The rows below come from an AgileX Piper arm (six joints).
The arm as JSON. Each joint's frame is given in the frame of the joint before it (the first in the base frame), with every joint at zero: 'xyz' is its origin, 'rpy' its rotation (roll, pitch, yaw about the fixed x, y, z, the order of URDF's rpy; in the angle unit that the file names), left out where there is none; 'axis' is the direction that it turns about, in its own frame. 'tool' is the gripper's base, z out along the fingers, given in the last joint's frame.
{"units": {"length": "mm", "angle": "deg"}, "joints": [
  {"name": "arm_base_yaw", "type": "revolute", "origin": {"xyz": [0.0, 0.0, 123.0]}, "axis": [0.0, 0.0, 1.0]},
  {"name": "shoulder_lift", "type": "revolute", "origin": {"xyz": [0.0, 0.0, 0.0], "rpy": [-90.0, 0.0, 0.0]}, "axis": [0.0, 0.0, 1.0]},
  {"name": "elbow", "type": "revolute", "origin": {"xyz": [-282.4, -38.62, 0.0]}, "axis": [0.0, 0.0, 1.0]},
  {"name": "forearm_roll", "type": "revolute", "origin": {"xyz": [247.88, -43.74, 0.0], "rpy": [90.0, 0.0, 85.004]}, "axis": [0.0, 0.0, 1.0]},
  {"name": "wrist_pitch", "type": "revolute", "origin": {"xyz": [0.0, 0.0, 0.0], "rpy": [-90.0, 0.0, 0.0]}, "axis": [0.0, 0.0, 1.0]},
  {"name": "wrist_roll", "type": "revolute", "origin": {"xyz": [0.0, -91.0, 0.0], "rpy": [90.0, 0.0, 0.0]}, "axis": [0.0, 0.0, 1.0]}
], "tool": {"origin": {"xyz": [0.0, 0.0, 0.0]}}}
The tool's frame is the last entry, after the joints.
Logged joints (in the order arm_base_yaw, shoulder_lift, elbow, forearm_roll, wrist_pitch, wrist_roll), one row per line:
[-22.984, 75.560, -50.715, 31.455, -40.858, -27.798]
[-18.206, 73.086, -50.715, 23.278, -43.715, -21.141]
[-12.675, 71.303, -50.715, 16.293, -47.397, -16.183]
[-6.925, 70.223, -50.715, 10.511, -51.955, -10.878]
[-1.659, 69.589, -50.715, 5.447, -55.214, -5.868]
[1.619, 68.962, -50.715, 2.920, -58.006, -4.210]
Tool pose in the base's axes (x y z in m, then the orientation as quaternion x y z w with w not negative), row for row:
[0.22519, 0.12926, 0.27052, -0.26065, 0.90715, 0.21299, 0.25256]
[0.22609, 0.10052, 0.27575, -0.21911, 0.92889, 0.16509, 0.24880]
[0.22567, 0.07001, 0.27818, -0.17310, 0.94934, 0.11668, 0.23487]
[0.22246, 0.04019, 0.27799, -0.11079, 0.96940, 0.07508, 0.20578]
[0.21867, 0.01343, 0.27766, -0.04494, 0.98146, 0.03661, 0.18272]
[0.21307, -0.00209, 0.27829, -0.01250, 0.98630, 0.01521, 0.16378]
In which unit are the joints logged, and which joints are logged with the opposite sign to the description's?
The joints are logged in degrees. Opposite sign: arm_base_yaw, wrist_pitch.
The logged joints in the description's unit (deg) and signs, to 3 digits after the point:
[22.984, 75.560, -50.715, 31.455, 40.858, -27.798]
[18.206, 73.086, -50.715, 23.278, 43.715, -21.141]
[12.675, 71.303, -50.715, 16.293, 47.397, -16.183]
[6.925, 70.223, -50.715, 10.511, 51.955, -10.878]
[1.659, 69.589, -50.715, 5.447, 55.214, -5.868]
[-1.619, 68.962, -50.715, 2.920, 58.006, -4.210]

